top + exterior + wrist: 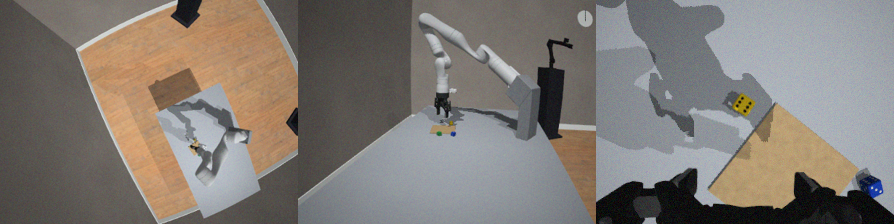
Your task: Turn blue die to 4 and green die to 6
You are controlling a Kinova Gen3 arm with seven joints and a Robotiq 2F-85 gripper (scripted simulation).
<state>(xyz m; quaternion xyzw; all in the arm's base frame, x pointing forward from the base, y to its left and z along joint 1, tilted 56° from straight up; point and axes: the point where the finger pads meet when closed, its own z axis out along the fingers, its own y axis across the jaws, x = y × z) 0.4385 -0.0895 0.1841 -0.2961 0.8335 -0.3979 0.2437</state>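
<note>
The tan mat is 60 mm to the left of my hand and 70 mm below it. Also, from my hand: blue die: 30 mm behind, 160 mm to the left, 60 mm below; green die: 40 mm ahead, 150 mm to the left, 60 mm below; yellow die: 60 mm behind, 30 mm to the right, 60 mm below.
</note>
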